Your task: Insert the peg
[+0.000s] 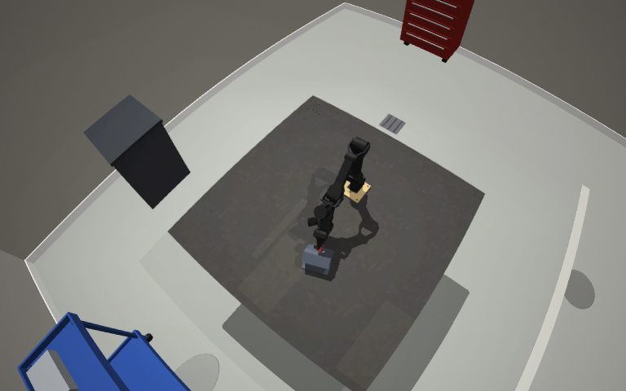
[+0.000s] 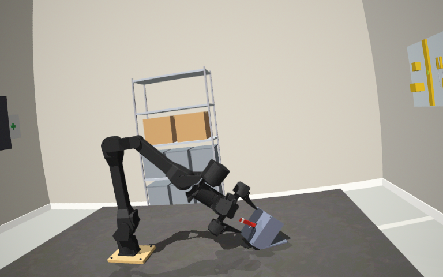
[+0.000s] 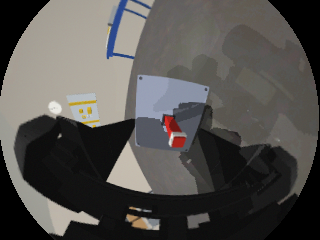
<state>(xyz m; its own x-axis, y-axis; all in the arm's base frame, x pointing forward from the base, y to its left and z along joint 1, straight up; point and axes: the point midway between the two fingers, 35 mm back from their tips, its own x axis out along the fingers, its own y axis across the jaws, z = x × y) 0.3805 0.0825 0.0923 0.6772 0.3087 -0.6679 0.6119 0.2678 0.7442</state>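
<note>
The red peg is 10 mm behind my gripper tip. The rest, counted from my gripper tip: grey sloped panel 40 mm below, 40 mm ahead, 20 mm to the left.
</note>
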